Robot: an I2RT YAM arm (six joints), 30 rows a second.
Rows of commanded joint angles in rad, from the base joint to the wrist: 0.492, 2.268, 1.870, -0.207, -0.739, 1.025; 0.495, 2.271, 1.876, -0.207, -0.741, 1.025; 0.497, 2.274, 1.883, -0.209, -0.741, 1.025; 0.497, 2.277, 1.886, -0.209, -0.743, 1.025; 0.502, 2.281, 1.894, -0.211, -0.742, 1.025; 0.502, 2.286, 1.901, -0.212, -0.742, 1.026; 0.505, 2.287, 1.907, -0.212, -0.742, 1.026; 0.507, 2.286, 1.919, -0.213, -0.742, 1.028; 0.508, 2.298, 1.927, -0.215, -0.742, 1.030; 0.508, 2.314, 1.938, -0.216, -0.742, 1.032; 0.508, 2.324, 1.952, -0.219, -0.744, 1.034; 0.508, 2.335, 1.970, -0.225, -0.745, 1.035; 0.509, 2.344, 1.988, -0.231, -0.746, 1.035; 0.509, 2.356, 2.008, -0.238, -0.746, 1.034; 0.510, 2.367, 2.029, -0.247, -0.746, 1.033; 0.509, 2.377, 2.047, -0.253, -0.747, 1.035; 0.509, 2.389, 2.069, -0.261, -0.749, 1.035; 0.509, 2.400, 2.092, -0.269, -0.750, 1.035; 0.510, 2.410, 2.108, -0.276, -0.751, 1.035; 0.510, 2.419, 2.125, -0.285, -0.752, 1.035; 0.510, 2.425, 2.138, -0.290, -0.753, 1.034
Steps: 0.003, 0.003, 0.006, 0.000, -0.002, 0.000; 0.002, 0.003, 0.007, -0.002, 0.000, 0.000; 0.000, 0.003, 0.003, 0.000, -0.002, 0.000; 0.005, 0.004, 0.008, -0.002, 0.001, 0.000; 0.000, 0.005, 0.007, -0.001, 0.000, 0.001; 0.003, 0.001, 0.006, 0.000, 0.000, 0.000; 0.002, -0.001, 0.012, -0.001, 0.000, 0.002; 0.001, 0.012, 0.008, -0.002, 0.000, 0.002; 0.000, 0.016, 0.011, -0.001, 0.000, 0.002; 0.000, 0.010, 0.014, -0.003, -0.002, 0.002; 0.000, 0.011, 0.018, -0.006, -0.001, 0.001; 0.001, 0.009, 0.018, -0.006, -0.001, 0.000; 0.000, 0.012, 0.020, -0.007, 0.000, -0.001; 0.001, 0.011, 0.021, -0.009, 0.000, -0.001; -0.001, 0.010, 0.018, -0.006, -0.001, 0.002; 0.000, 0.012, 0.022, -0.008, -0.002, 0.000; 0.000, 0.011, 0.023, -0.008, -0.001, 0.000; 0.001, 0.010, 0.016, -0.007, -0.001, 0.000; 0.000, 0.009, 0.017, -0.009, -0.001, 0.000; 0.000, 0.006, 0.013, -0.005, -0.001, -0.001
